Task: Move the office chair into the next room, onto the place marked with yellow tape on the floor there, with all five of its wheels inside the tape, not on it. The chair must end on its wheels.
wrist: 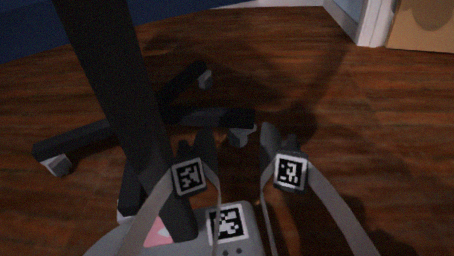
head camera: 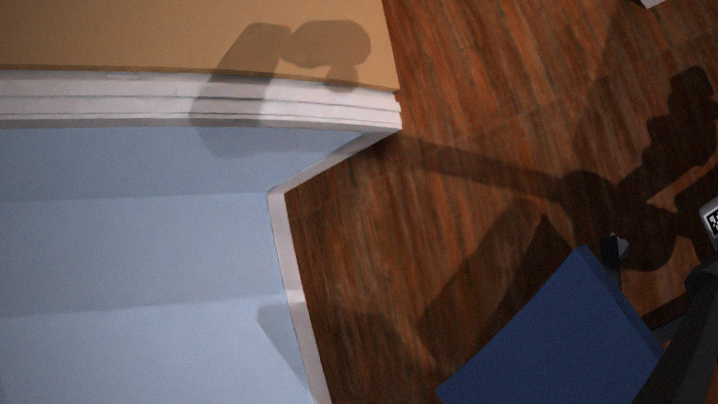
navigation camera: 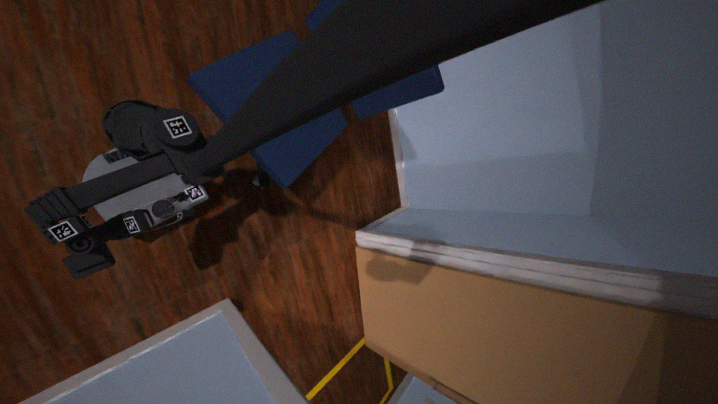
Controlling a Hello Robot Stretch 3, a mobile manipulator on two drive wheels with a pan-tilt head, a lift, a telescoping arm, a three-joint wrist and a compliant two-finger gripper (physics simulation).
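Where they show: gripper, fingertip midpoint: [navigation camera: 192,202]; robot's base, link origin: [navigation camera: 163,206].
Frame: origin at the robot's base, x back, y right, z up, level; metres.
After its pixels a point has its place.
The office chair [head camera: 557,331] @[x 0.011, y -0.490, z 0.470 m] [navigation camera: 301,150] @[x -0.005, y -0.521, z 0.470 m] [wrist: 210,117] stands upright, with a blue seat and a black star base on grey casters. In the navigation view the dark mast crosses its seat, and its backrest [navigation camera: 401,95] @[x 0.061, y -0.795, z 0.833 m] is close to the blue wall. In the wrist view the base is left of and beyond my fingers; some wheels are hidden. My gripper [wrist: 237,142] @[x -0.016, y -0.087, z 0.380 m] is open, low over the floor, with nothing between its fingers; a caster shows behind the gap. Yellow tape [navigation camera: 335,369] @[x -1.741, y -0.213, z 0.001 m] shows partly at the bottom of the navigation view, past the doorway; the door and wall hide the rest.
A tan door [head camera: 150,35] @[x -1.032, y -0.874, z 0.935 m] [navigation camera: 492,321] @[x -1.185, y -0.817, z 1.065 m] [wrist: 425,25] stands beside white trim [head camera: 200,100] @[x -0.873, y -0.969, z 0.752 m] [navigation camera: 451,256] @[x -0.879, y -0.960, z 0.822 m]. A light-blue wall block [navigation camera: 165,361] @[x -0.511, y 0.313, z 0.231 m] is at lower left in the navigation view, across the opening from the door. My base [navigation camera: 135,188] @[x 0.109, y 0.036, z 0.160 m] is left of the chair there.
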